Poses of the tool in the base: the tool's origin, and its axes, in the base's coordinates. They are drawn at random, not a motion.
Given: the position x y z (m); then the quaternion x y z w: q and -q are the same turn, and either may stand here.
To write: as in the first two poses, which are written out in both.
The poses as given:
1: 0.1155 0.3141 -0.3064 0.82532 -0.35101 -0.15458 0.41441
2: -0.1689 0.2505 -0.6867 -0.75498 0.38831 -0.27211 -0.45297
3: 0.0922 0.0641 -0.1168 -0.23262 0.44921 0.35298 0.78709
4: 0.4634 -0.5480 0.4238 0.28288 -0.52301 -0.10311 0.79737
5: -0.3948 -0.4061 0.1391 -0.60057 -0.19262 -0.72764 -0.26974
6: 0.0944 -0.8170 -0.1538 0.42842 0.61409 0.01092 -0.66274
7: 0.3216 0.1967 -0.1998 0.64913 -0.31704 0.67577 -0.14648
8: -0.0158 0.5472 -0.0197 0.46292 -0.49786 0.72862 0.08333
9: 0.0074 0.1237 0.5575 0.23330 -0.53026 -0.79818 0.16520
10: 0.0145 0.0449 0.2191 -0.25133 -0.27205 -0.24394 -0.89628
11: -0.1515 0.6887 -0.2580 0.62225 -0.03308 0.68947 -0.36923
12: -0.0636 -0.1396 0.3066 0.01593 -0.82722 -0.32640 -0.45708
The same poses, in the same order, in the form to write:
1: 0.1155 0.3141 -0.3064 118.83 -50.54 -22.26
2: -0.1689 0.2505 -0.6867 106.81 -54.94 38.50
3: 0.0922 0.0641 -0.1168 -28.73 55.47 43.59
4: 0.4634 -0.5480 0.4238 34.80 -64.34 -12.68
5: -0.3948 -0.4061 0.1391 92.74 29.75 112.37
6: 0.0944 -0.8170 -0.1538 -55.48 -79.53 -1.41
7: 0.3216 0.1967 -0.1998 -107.06 52.29 -111.46
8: -0.0158 0.5472 -0.0197 79.18 -85.15 124.62
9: 0.0074 0.1237 0.5575 38.08 -86.55 -130.28
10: 0.0145 0.0449 0.2191 29.84 32.30 28.96
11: -0.1515 0.6887 -0.2580 -91.51 4.86 -101.39
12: -0.0636 -0.1396 0.3066 -2.25 116.82 46.09
